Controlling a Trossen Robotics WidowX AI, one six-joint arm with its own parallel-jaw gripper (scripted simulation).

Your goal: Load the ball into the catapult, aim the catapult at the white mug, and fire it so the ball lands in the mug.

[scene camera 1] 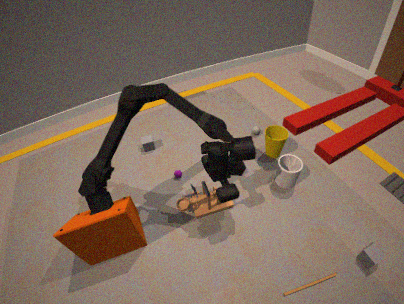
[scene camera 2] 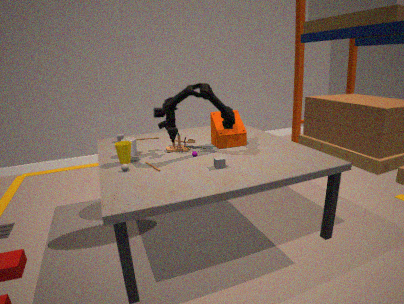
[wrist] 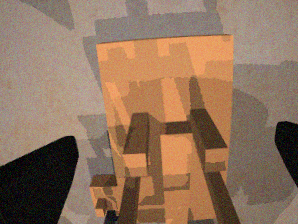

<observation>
My gripper (scene camera 1: 219, 191) is open, with nothing in its grasp. Further things: a wooden catapult (scene camera 1: 208, 203) and a white mug (scene camera 1: 289, 167).
The wooden catapult also shows in the wrist view (wrist: 167, 100). My gripper is seen too in the wrist view (wrist: 177, 139). The wrist view misses the white mug: it is out of frame.
</observation>
